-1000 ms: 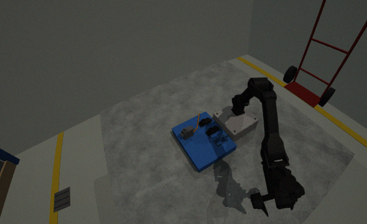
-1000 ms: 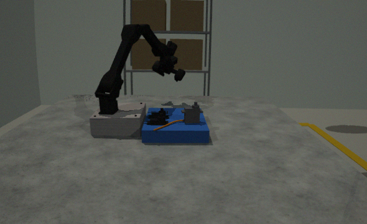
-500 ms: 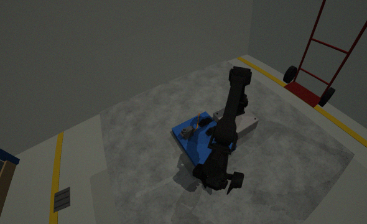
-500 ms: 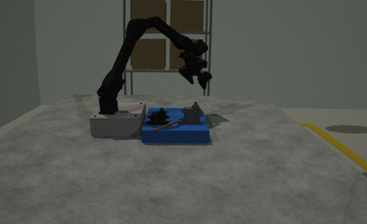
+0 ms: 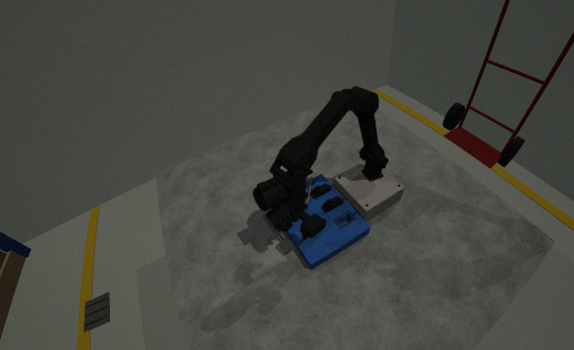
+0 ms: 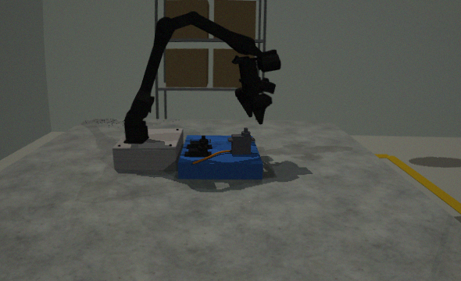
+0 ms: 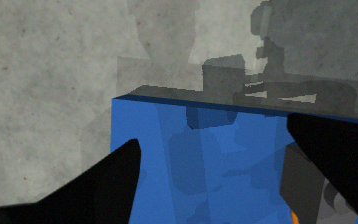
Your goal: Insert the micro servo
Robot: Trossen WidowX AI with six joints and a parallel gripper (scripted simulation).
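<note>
My gripper tip is 7 cm past the blue deck, 7 cm to the left of it and 10 cm above it.
</note>
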